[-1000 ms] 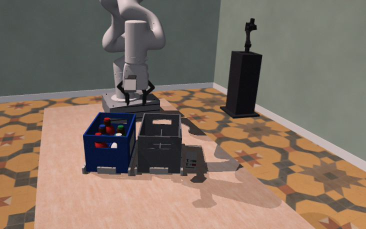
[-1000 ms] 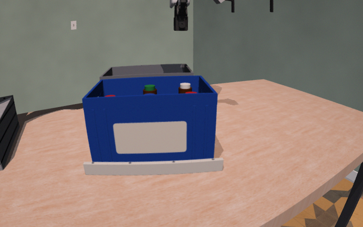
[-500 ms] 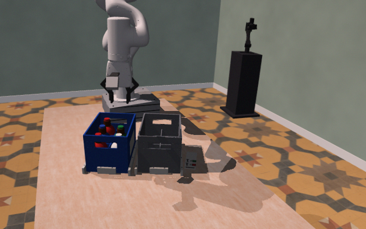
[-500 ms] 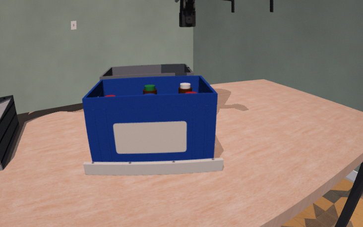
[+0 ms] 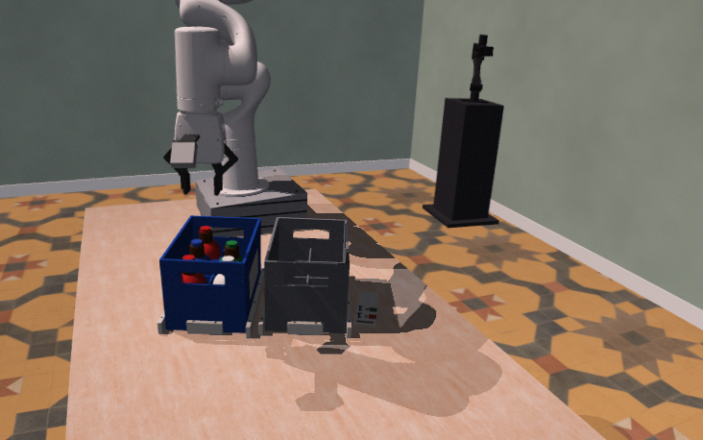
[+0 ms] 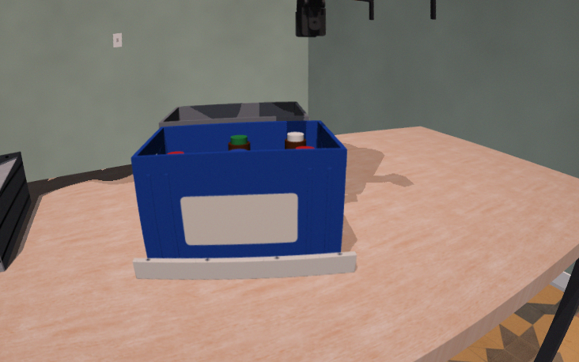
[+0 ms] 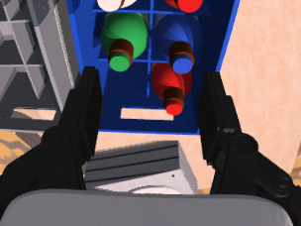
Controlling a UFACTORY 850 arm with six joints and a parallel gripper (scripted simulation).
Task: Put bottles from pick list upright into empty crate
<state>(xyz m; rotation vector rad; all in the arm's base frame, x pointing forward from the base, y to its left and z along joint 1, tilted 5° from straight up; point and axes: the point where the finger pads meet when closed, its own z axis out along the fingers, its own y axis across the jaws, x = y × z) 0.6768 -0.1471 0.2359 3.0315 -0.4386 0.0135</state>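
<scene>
Now: the red-label bottle 25 cm below my hand, 4 cm to the right of it and 2 cm behind it. Also, from my hand: white-cap bottle (25 cm below, 5 cm to the left); blue crate (25 cm below, 10 cm behind, 3 cm to the left); green bottle (25 cm below, 9 cm behind, 7 cm to the left).
</scene>
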